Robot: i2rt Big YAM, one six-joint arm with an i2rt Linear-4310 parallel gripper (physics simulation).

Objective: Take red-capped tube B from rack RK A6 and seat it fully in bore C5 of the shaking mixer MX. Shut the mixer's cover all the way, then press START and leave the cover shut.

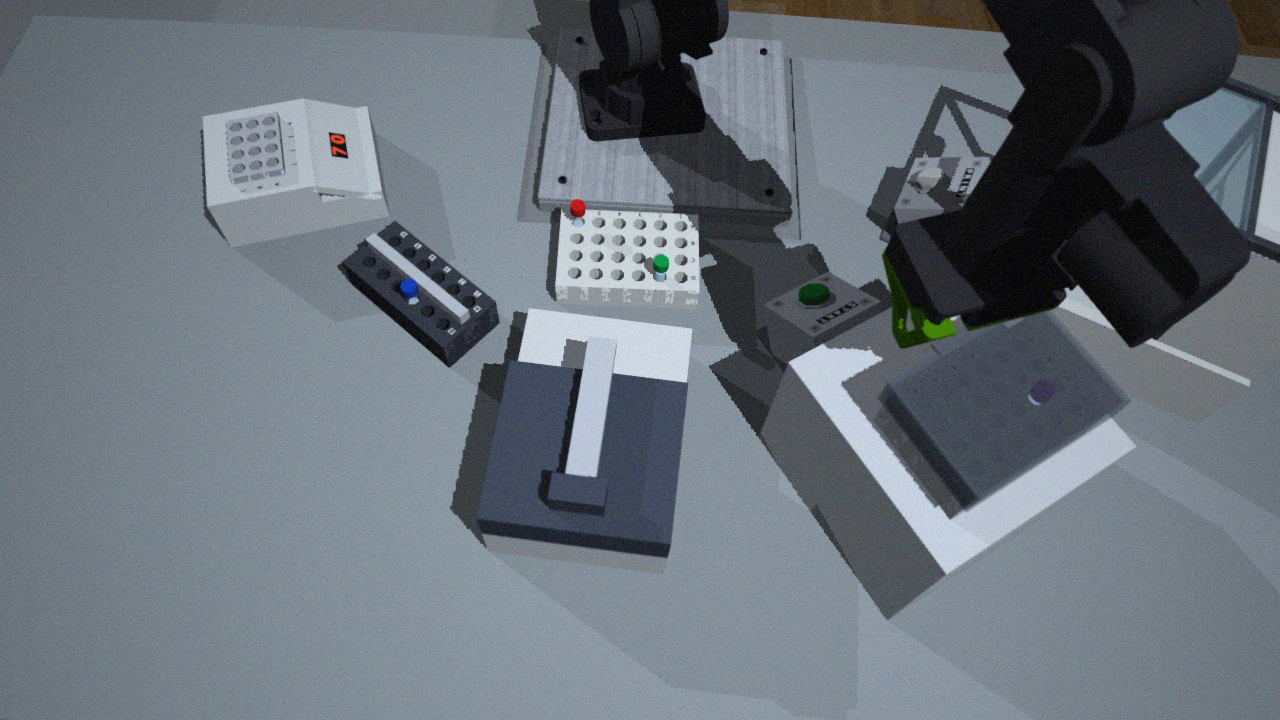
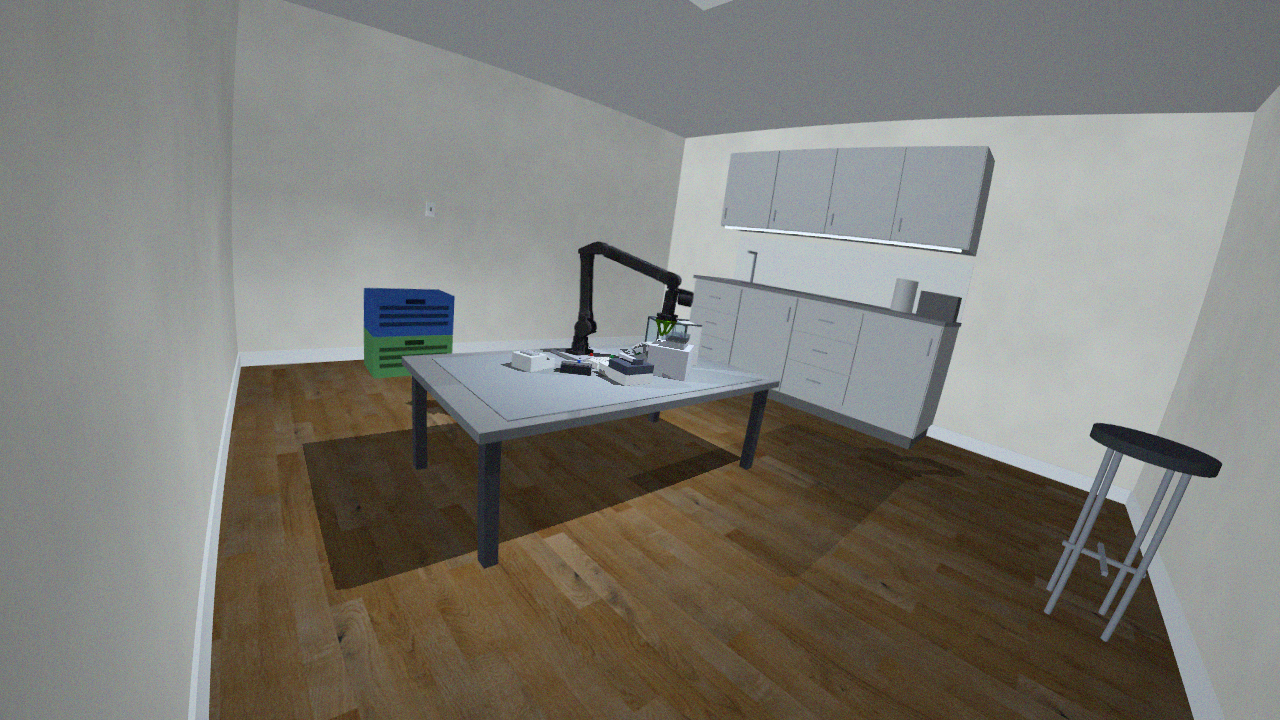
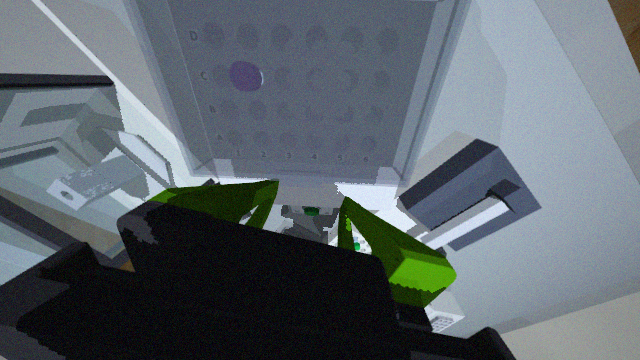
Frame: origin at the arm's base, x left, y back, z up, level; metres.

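Where they show: gripper, fingertip midpoint: (image 1: 931, 331) (image 2: 663, 335) (image 3: 310, 194); arm's base at its link origin: (image 1: 641, 106) (image 2: 579, 352).
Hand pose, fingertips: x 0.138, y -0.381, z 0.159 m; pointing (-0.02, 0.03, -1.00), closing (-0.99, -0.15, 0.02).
Observation:
Each offset is from my fingertips to the top centre of the thing. "pt": to the spot under its first point.
The red-capped tube @[dy +0.231, dx -0.221, dz -0.120 m] (image 1: 577, 207) stands upright in the back left corner hole of the white rack @[dy +0.195, dx -0.179, dz -0.144 m] (image 1: 626, 293). The mixer @[dy +0.000, dx +0.008, dz +0.015 m] (image 1: 832, 447) (image 2: 673, 360) is the large white box at the right. Its translucent cover @[dy -0.053, dx +0.029, dz +0.015 m] (image 1: 984, 420) (image 3: 330, 95) lies over the lettered bores; whether it is fully shut I cannot tell. A purple-capped tube (image 1: 1041, 392) (image 3: 245, 76) shows under it in row C. A green button @[dy +0.104, dx -0.035, dz -0.100 m] (image 1: 813, 292) (image 3: 311, 211) sits on a small grey box beside the mixer. My gripper (image 1: 962, 329) (image 2: 665, 336) (image 3: 310, 194) is partly open and empty, at the cover's front edge.
A dark-lidded box @[dy +0.019, dx -0.234, dz -0.073 m] (image 1: 528, 438) stands front centre. A black rack @[pt dy +0.126, dx -0.330, dz -0.166 m] (image 1: 469, 344) with a blue-capped tube @[dy +0.162, dx -0.373, dz -0.118 m] (image 1: 409, 288) and a white unit @[dy +0.328, dx -0.479, dz -0.105 m] (image 1: 295, 214) showing 70 stand left. A green-capped tube @[dy +0.162, dx -0.156, dz -0.120 m] (image 1: 660, 263) stands in the white rack. A glass-panelled enclosure @[pt dy +0.090, dx +0.291, dz +0.031 m] (image 1: 1262, 170) stands back right.

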